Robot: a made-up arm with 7 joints. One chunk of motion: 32 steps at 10 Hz.
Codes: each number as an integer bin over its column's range. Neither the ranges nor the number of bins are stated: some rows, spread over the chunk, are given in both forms.
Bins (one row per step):
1: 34 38 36 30 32 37
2: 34 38 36 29 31 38
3: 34 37 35 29 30 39
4: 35 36 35 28 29 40
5: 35 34 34 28 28 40
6: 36 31 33 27 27 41
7: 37 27 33 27 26 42
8: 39 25 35 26 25 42
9: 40 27 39 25 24 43
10: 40 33 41 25 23 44
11: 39 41 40 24 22 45
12: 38 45 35 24 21 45
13: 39 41 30 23 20 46
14: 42 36 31 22 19 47
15: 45 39 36 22 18 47
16: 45 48 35 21 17 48
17: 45 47 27 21 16 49
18: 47 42 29 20 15 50
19: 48 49 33 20 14 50
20: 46 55 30 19 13 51
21: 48 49 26 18 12 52
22: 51 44 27 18 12 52
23: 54 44 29 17 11 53
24: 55 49 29 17 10 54
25: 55 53 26 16 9 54
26: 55 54 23 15 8 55
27: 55 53 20 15 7 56
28: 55 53 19 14 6 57
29: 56 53 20 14 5 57
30: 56 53 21 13 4 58
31: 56 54 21 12 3 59
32: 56 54 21 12 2 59
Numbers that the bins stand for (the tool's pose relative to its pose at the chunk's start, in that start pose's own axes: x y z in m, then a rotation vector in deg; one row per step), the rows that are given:
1: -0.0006 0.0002 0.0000 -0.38 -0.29 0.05
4: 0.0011 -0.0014 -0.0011 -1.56 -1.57 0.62
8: 0.0081 -0.0102 -0.0011 -2.73 -3.29 1.00
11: 0.0081 0.0025 0.0044 -3.90 -4.57 1.57
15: 0.0186 0.0010 0.0000 -5.08 -6.29 1.95
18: 0.0221 0.0033 -0.0078 -6.25 -7.57 2.52
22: 0.0290 0.0049 -0.0100 -7.43 -8.86 2.90
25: 0.0360 0.0121 -0.0111 -8.60 -10.14 3.29
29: 0.0378 0.0121 -0.0178 -9.78 -11.86 3.86
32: 0.0378 0.0129 -0.0167 -10.95 -13.14 4.24
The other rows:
2: -0.0006 0.0002 0.0000 -0.97 -0.71 0.24
3: -0.0006 -0.0006 -0.0011 -0.97 -1.14 0.43
5: 0.0011 -0.0030 -0.0022 -1.56 -2.00 0.62
6: 0.0029 -0.0054 -0.0033 -2.14 -2.43 0.81
7: 0.0046 -0.0086 -0.0033 -2.14 -2.86 1.00
9: 0.0098 -0.0086 0.0033 -3.32 -3.71 1.19
10: 0.0098 -0.0038 0.0056 -3.32 -4.14 1.38
12: 0.0063 0.0057 -0.0011 -3.90 -5.00 1.57
13: 0.0081 0.0025 -0.0067 -4.49 -5.43 1.76
14: 0.0133 -0.0014 -0.0056 -5.08 -5.86 1.95
16: 0.0186 0.0081 -0.0011 -5.67 -6.71 2.14
17: 0.0186 0.0073 -0.0100 -5.67 -7.14 2.33
19: 0.0238 0.0089 -0.0033 -6.25 -8.00 2.52
20: 0.0203 0.0137 -0.0067 -6.84 -8.43 2.71
21: 0.0238 0.0089 -0.0111 -7.43 -8.86 2.90
23: 0.0343 0.0049 -0.0078 -8.02 -9.29 3.10
24: 0.0360 0.0089 -0.0078 -8.02 -9.71 3.29
26: 0.0360 0.0129 -0.0144 -9.19 -10.57 3.48
27: 0.0360 0.0121 -0.0178 -9.19 -11.00 3.67
28: 0.0360 0.0121 -0.0189 -9.78 -11.43 3.86
30: 0.0378 0.0121 -0.0167 -10.37 -12.29 4.05
31: 0.0378 0.0129 -0.0167 -10.95 -12.71 4.24

